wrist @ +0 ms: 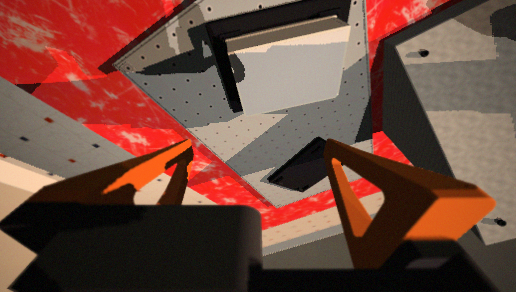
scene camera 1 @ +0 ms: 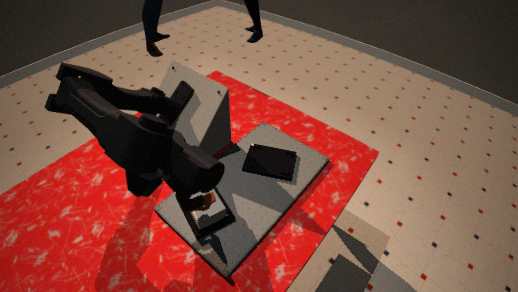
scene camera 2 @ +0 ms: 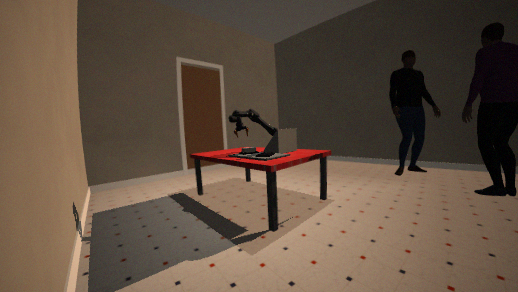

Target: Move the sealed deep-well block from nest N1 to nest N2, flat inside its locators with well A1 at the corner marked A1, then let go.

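Frame: origin at the arm's base, x ahead, y left, z up, level; metres.
Seen in the pictures: gripper, fingertip midpoint: (wrist: 258,146) (scene camera 2: 242,137); arm's base, link origin: (scene camera 1: 173,108) (scene camera 2: 281,139).
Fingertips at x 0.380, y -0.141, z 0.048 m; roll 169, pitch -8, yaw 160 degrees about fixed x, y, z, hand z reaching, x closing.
Note:
Offsets run from my fingertips to a thing's top centre. "spot": to the spot under its first point. Level surfaces: height alone.
The pale sealed deep-well block {0.022 m left, 0.047 m back, 0.107 m down} (scene camera 1: 210,219) (scene camera 2: 248,149) (wrist: 292,75) sits in the black nest N1 {spot: 0.034 m right, 0.018 m ahead, 0.149 m down} (scene camera 1: 201,233) (wrist: 229,90). The second black nest, N2 {0.293 m left, 0.046 m back, 0.143 m down} (scene camera 1: 270,162) (wrist: 302,167), stands empty on the same grey perforated plate {0.185 m left, 0.033 m back, 0.160 m down} (scene camera 1: 250,230) (wrist: 175,100). My gripper (scene camera 2: 241,134) (wrist: 258,146) is open, with nothing between its orange fingers, and hangs above the plate, apart from the block. In the scene camera 1 view the arm and a finger cover part of the block. The A1 marks are too small to make out.
A grey wedge-shaped stand (scene camera 1: 220,120) (scene camera 2: 287,140) (wrist: 465,85) with a sloping face stands beside the plate, by the arm. The plate lies on a red table {0.174 m down} (scene camera 1: 350,145) (scene camera 2: 320,152). Two people (scene camera 2: 407,100) (scene camera 2: 495,75) stand away from the table.

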